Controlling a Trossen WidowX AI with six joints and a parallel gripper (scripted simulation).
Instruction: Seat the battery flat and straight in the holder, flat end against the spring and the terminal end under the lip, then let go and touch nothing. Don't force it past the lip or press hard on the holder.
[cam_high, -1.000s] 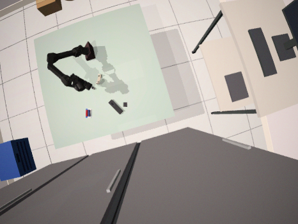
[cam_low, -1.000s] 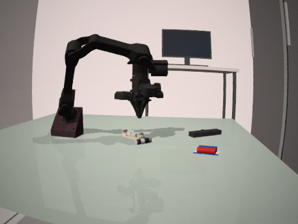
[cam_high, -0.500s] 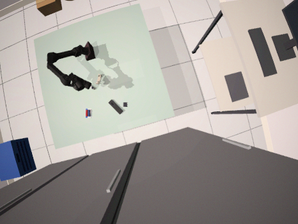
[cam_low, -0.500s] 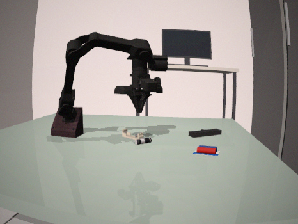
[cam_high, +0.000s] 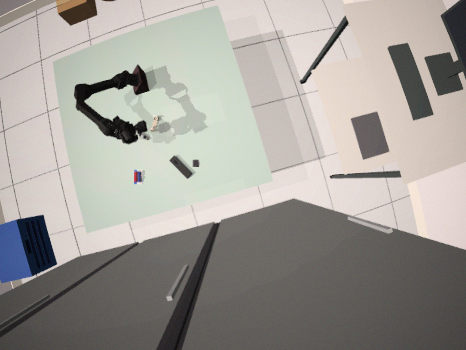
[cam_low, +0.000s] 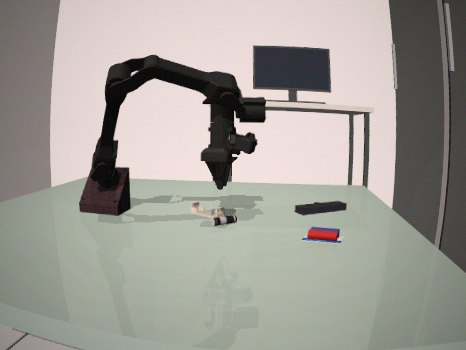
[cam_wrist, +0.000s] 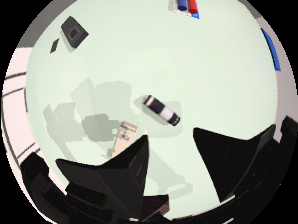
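Right now my gripper tip is 8 cm above the battery. Also, from my gripper tip: black bar (26 cm ahead, 20 cm to the left, 8 cm below).
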